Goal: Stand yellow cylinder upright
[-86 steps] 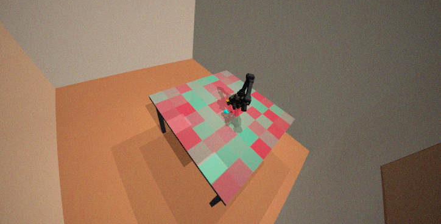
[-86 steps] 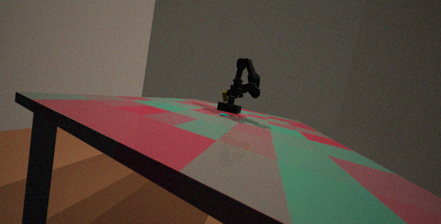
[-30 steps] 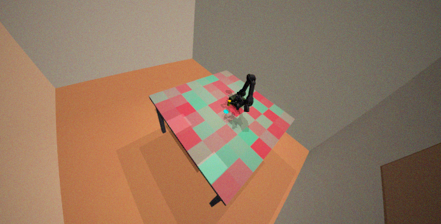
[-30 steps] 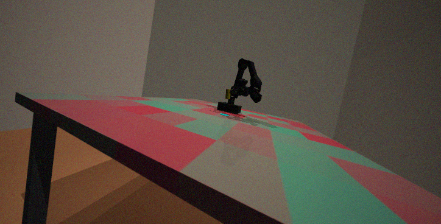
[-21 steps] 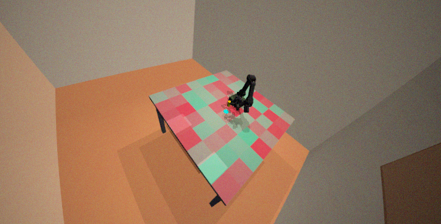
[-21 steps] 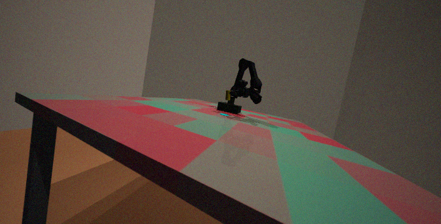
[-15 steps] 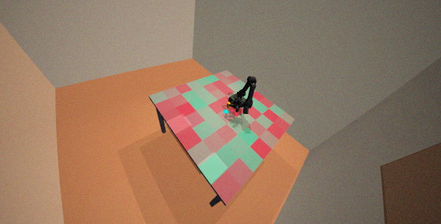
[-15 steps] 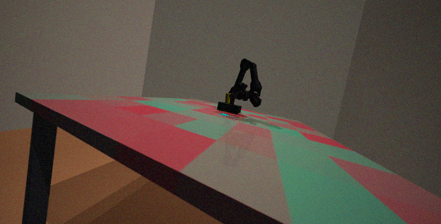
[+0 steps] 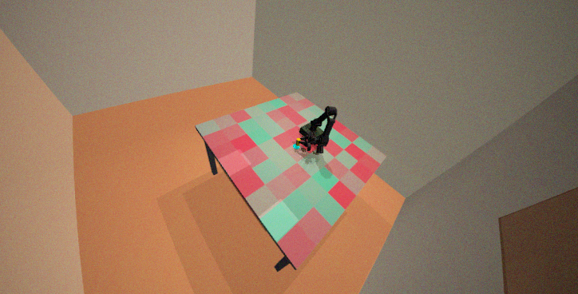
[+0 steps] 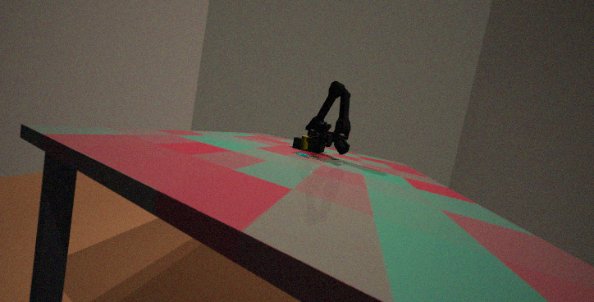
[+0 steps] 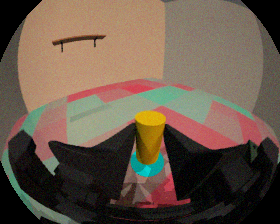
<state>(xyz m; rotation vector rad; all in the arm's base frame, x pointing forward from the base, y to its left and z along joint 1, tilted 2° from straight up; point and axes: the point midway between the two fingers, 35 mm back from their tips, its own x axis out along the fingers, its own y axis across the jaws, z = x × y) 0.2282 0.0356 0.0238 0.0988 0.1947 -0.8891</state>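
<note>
My gripper tip is 8 cm above the cyan circle. Also, from my gripper tip: yellow tall cylinder: 2 cm below.
</note>
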